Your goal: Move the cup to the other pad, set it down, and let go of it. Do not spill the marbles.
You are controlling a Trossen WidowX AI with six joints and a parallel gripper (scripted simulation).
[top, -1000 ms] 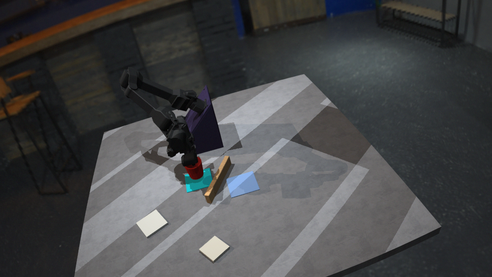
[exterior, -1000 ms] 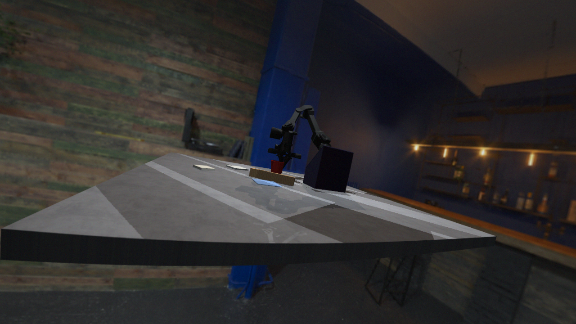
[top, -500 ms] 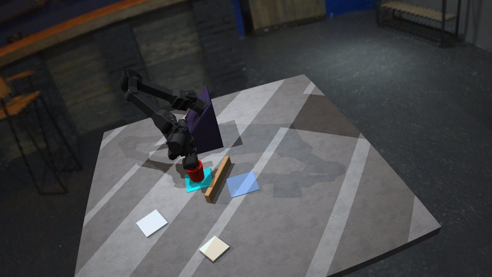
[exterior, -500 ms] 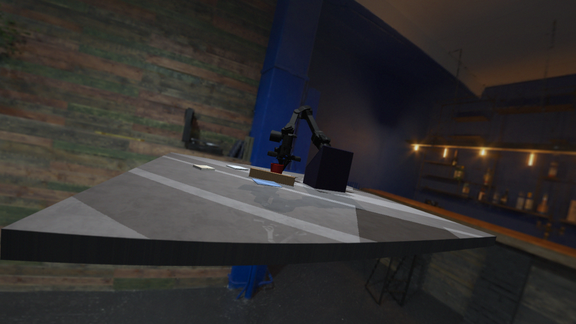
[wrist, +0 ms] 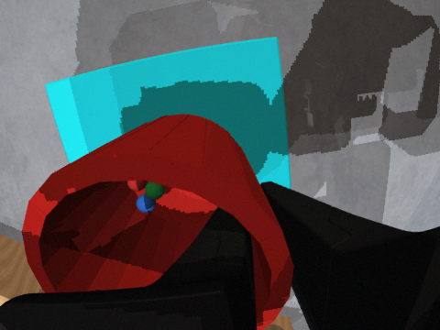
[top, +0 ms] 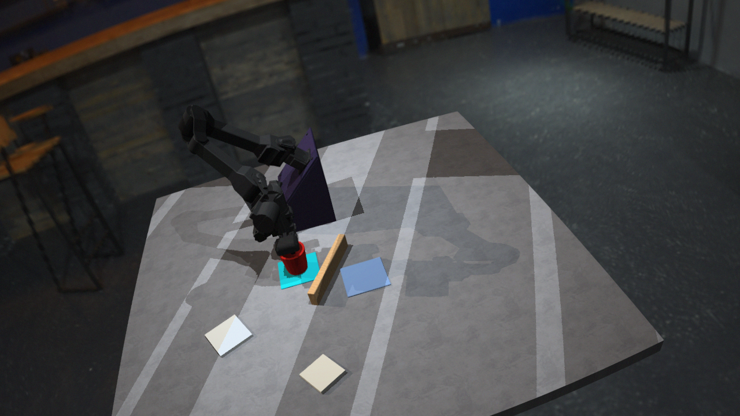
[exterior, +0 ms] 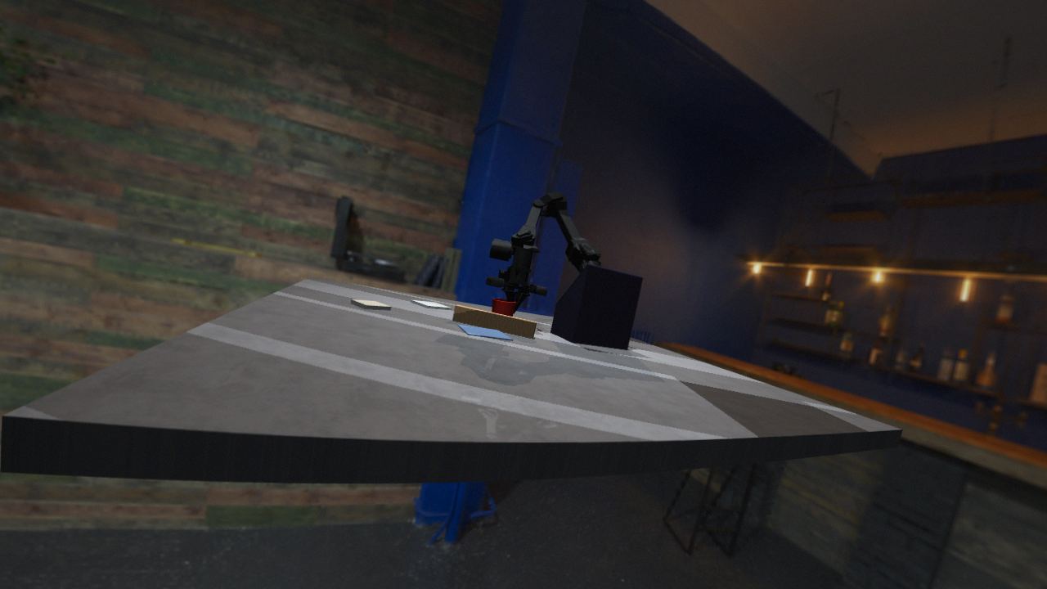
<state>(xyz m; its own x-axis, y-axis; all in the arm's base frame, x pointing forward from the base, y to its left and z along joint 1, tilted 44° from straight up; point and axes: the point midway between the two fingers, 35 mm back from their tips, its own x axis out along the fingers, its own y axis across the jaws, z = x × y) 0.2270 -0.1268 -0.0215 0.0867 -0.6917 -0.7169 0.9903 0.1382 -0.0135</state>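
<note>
Right now the cyan pad is 50 mm below my gripper tip and 30 mm ahead of it. Round my gripper tip: red cup (30 mm ahead); then wooden bar (100 mm to the left, 70 mm ahead, 30 mm below); then pale blue pad (190 mm to the left, 110 mm ahead, 50 mm below).
</note>
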